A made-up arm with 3 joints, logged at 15 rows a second.
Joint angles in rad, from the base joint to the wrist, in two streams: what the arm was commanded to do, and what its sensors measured. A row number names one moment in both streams.
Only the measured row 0 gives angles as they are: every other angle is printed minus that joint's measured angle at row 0.
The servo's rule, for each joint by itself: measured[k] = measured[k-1] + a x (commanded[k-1-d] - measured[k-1]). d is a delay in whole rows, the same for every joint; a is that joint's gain. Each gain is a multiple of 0.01, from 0.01 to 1. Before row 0 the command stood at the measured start. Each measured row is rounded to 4 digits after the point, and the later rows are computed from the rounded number. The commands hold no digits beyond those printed.
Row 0, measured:
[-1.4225 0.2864 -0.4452]
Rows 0 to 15, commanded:
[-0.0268 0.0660 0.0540]
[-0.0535 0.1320 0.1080]
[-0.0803 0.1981 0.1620]
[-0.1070 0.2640 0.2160]
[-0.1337 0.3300 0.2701]
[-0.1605 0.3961 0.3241]
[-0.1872 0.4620 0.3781]
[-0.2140 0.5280 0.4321]
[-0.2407 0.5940 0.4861]
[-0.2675 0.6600 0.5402]
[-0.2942 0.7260 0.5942]
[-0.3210 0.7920 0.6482]
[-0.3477 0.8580 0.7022]
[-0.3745 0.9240 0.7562]
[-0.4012 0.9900 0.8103]
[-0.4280 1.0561 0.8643]
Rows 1 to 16, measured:
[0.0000 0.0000 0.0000]
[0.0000 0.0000 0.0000]
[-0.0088 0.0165 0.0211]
[-0.0236 0.0454 0.0550]
[-0.0423 0.0836 0.0967]
[-0.0637 0.1287 0.1432]
[-0.0868 0.1790 0.1927]
[-0.1111 0.2333 0.2439]
[-0.1362 0.2905 0.2962]
[-0.1619 0.3499 0.3492]
[-0.1879 0.4109 0.4026]
[-0.2142 0.4732 0.4563]
[-0.2406 0.5364 0.5101]
[-0.2671 0.6003 0.5640]
[-0.2937 0.6647 0.6179]
[-0.3204 0.7295 0.6718]
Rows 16 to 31, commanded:
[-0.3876 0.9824 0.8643]
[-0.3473 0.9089 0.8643]
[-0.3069 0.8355 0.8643]
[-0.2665 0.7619 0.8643]
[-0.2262 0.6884 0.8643]
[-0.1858 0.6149 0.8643]
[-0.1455 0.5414 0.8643]
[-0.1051 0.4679 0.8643]
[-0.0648 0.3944 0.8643]
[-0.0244 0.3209 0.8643]
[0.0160 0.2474 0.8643]
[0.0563 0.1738 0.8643]
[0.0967 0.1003 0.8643]
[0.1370 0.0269 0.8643]
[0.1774 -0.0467 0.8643]
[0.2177 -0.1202 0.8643]
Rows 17 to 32, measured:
[-0.3471 0.7946 0.7258]
[-0.3738 0.8600 0.7798]
[-0.3784 0.8906 0.8128]
[-0.3681 0.8952 0.8329]
[-0.3479 0.8803 0.8451]
[-0.3210 0.8507 0.8526]
[-0.2897 0.8101 0.8572]
[-0.2554 0.7613 0.8600]
[-0.2191 0.7063 0.8617]
[-0.1815 0.6467 0.8627]
[-0.1430 0.5836 0.8633]
[-0.1039 0.5179 0.8637]
[-0.0643 0.4503 0.8639]
[-0.0245 0.3812 0.8641]
[0.0155 0.3110 0.8642]
[0.0556 0.2400 0.8642]

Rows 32 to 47, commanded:
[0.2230 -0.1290 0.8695]
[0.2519 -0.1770 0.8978]
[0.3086 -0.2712 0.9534]
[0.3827 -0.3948 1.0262]
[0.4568 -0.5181 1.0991]
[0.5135 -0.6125 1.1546]
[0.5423 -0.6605 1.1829]
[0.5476 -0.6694 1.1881]
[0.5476 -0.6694 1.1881]
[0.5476 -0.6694 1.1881]
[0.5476 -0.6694 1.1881]
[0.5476 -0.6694 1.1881]
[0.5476 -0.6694 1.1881]
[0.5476 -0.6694 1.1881]
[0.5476 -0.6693 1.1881]
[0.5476 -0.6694 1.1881]
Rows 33 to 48, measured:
[0.0958 0.1683 0.8642]
[0.1360 0.0962 0.8642]
[0.1647 0.0399 0.8663]
[0.1935 -0.0143 0.8786]
[0.2315 -0.0785 0.9078]
[0.2814 -0.1576 0.9540]
[0.3393 -0.2477 1.0106]
[0.3968 -0.3389 1.0668]
[0.4448 -0.4193 1.1121]
[0.4787 -0.4818 1.1417]
[0.5014 -0.5287 1.1598]
[0.5166 -0.5639 1.1708]
[0.5268 -0.5903 1.1775]
[0.5337 -0.6101 1.1816]
[0.5383 -0.6249 1.1841]
[0.5414 -0.6360 1.1857]

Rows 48 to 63, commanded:
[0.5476 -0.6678 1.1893]
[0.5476 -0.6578 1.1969]
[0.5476 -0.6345 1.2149]
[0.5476 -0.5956 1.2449]
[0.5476 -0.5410 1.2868]
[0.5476 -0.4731 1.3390]
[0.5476 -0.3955 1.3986]
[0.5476 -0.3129 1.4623]
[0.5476 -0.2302 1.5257]
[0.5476 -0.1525 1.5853]
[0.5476 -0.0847 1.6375]
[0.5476 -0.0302 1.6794]
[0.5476 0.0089 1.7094]
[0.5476 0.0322 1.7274]
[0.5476 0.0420 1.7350]
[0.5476 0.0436 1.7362]
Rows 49 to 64, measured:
[0.5434 -0.6443 1.1866]
[0.5448 -0.6506 1.1872]
[0.5457 -0.6549 1.1880]
[0.5463 -0.6556 1.1915]
[0.5467 -0.6503 1.2006]
[0.5470 -0.6366 1.2179]
[0.5472 -0.6127 1.2448]
[0.5473 -0.5778 1.2815]
[0.5474 -0.5322 1.3272]
[0.5475 -0.4774 1.3799]
[0.5475 -0.4156 1.4368]
[0.5475 -0.3498 1.4947]
[0.5475 -0.2835 1.5504]
[0.5475 -0.2202 1.6007]
[0.5475 -0.1629 1.6431]
[0.5475 -0.1141 1.6760]

